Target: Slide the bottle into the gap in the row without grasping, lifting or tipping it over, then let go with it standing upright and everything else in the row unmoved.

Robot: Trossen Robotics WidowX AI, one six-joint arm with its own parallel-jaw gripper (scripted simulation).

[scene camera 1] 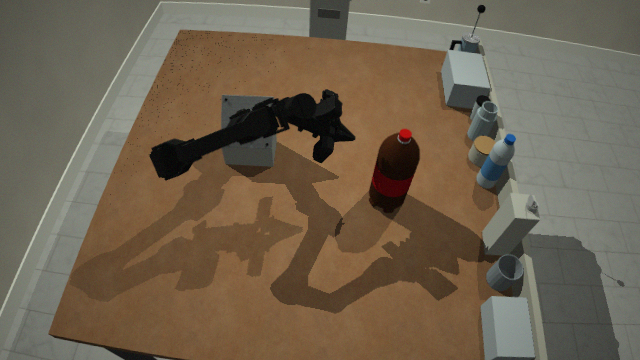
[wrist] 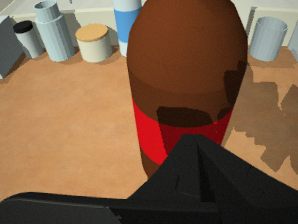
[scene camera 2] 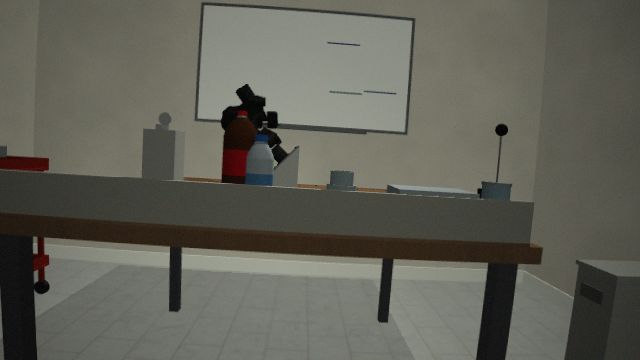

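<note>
Cola bottle, grey cup, tan-lidded jar, blue-capped water bottle in sight. My gripper too, also visible in the wrist view and scene camera 2.
</note>
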